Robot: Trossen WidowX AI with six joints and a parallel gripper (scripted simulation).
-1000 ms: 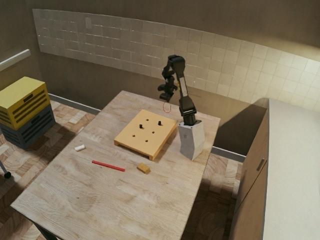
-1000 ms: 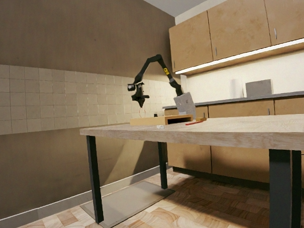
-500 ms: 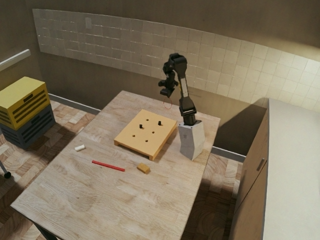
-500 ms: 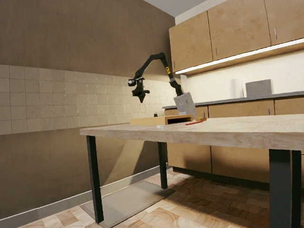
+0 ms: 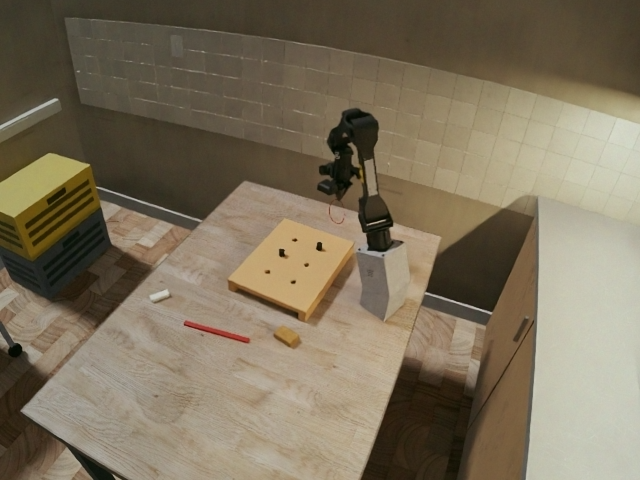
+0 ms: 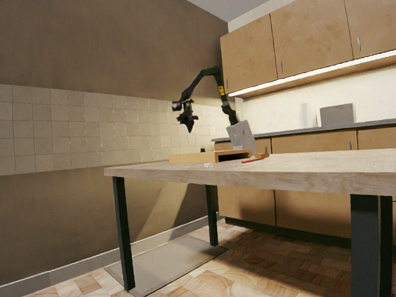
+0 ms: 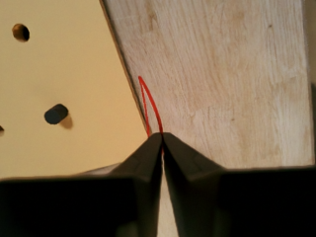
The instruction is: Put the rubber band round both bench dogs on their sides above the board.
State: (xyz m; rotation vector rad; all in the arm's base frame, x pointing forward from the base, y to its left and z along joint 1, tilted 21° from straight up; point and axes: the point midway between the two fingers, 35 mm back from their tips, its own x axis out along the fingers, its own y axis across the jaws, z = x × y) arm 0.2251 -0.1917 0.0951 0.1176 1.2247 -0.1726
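My hand is 40 mm short of the board, 230 mm to the right of it and 190 mm above it. The rest, counted from my hand: red stick 100 mm ahead, 590 mm to the left, 210 mm below; then white cylinder 350 mm ahead, 580 mm to the left, 210 mm below; then tan block 90 mm behind, 500 mm to the left, 210 mm below.
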